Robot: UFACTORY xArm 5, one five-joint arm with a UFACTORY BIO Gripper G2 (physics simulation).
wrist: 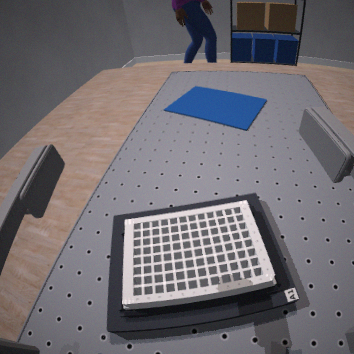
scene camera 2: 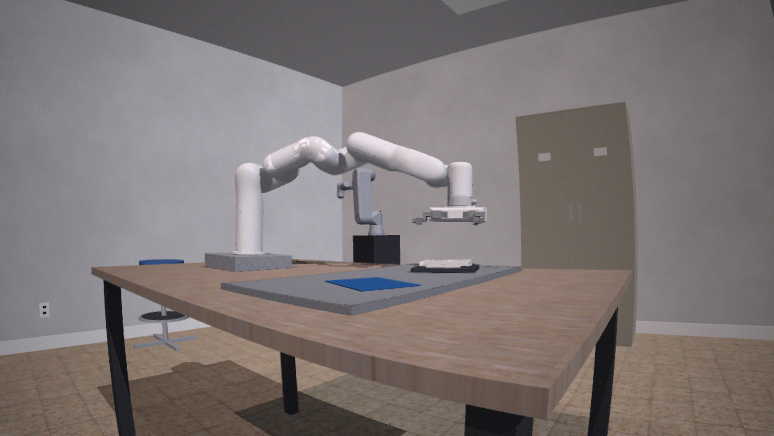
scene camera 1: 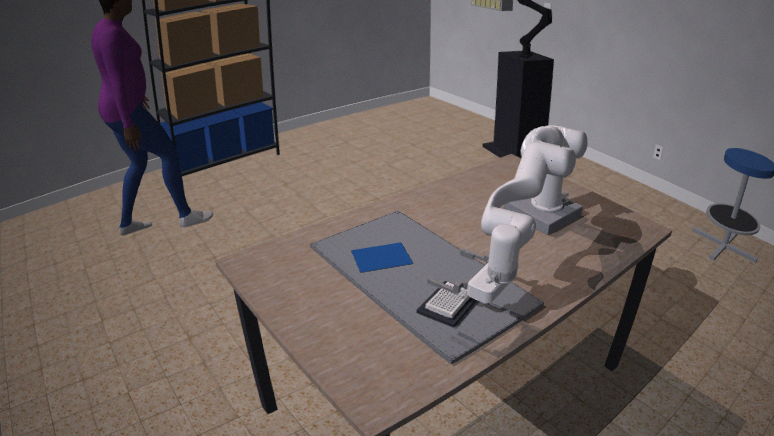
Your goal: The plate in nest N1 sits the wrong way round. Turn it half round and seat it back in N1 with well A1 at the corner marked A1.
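Observation:
The white multiwell plate (scene camera 1: pixel 447 301) (scene camera 2: pixel 445 263) (wrist: pixel 192 250) lies in the black nest (scene camera 1: pixel 436 317) (scene camera 2: pixel 444 269) (wrist: pixel 116 280) and looks about level. The label A1 (wrist: pixel 291 295) is on the nest's near right corner in the wrist view. The plate's own rim marks are too small to read. My gripper (scene camera 1: pixel 450 268) (scene camera 2: pixel 447 220) (wrist: pixel 186 162) is wide open and empty. It hangs clearly above the plate, its fingers apart from it, one out to each side in the wrist view.
The nest stands on a grey perforated board (scene camera 1: pixel 379 230) (scene camera 2: pixel 281 287) (wrist: pixel 200 165) on the wooden table. A flat blue rectangle (scene camera 1: pixel 381 257) (scene camera 2: pixel 373 283) (wrist: pixel 217 106) lies farther along the board. A person (scene camera 1: pixel 119 70) (wrist: pixel 197 30) is beyond the table, near a shelf rack (scene camera 1: pixel 273 108).

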